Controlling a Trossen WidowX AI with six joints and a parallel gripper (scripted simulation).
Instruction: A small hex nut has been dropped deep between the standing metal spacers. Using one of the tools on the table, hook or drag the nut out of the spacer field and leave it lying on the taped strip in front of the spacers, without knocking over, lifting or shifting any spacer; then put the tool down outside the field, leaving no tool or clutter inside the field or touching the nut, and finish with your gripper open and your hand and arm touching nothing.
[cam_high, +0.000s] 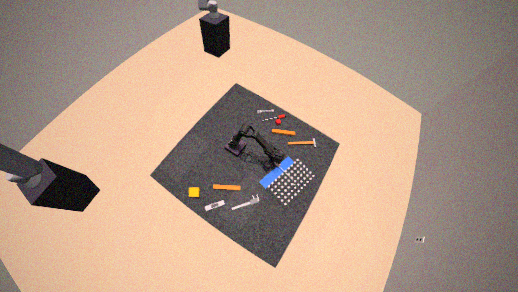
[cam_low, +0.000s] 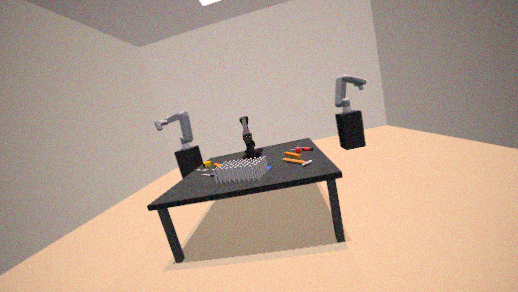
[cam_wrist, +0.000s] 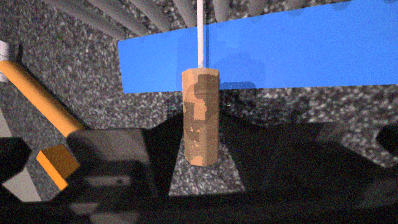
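The blue taped strip is 60 mm to the right of my gripper tip, 60 mm ahead of it and 40 mm below it. Also, from my gripper tip: hook tool: 100 mm ahead, 30 mm to the right.
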